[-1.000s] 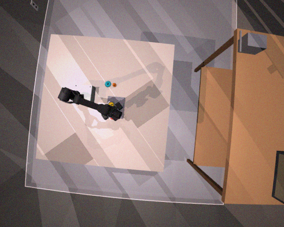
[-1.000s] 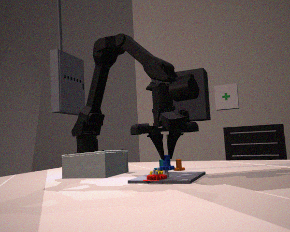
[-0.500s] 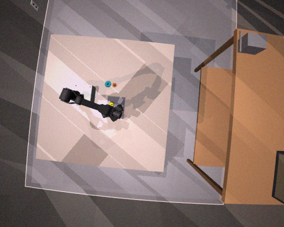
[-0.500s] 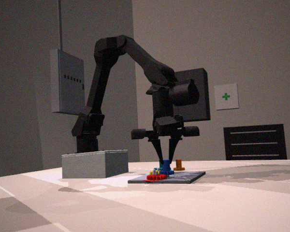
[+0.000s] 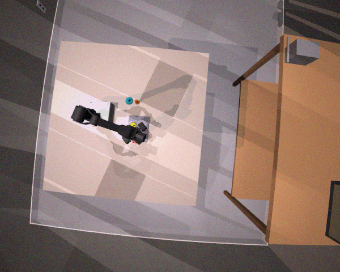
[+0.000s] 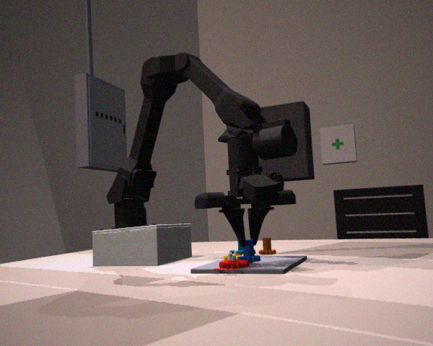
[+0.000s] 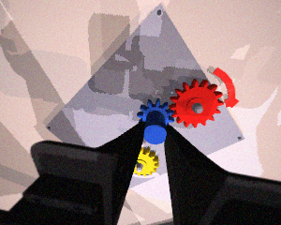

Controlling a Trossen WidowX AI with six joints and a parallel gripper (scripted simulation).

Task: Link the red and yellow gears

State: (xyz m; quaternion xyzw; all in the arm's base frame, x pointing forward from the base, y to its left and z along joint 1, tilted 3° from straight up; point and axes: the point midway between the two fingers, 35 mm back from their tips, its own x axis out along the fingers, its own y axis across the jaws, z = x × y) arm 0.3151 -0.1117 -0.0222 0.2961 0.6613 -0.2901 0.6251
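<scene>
Right now the blue gear is 1 cm below my gripper tip. Round my gripper tip: red gear: 2 cm behind, 4 cm to the right, 3 cm below; then red arrow: 2 cm behind, 7 cm to the right, 3 cm below; then yellow gear: 4 cm behind, 7 cm to the left, 3 cm below.
</scene>
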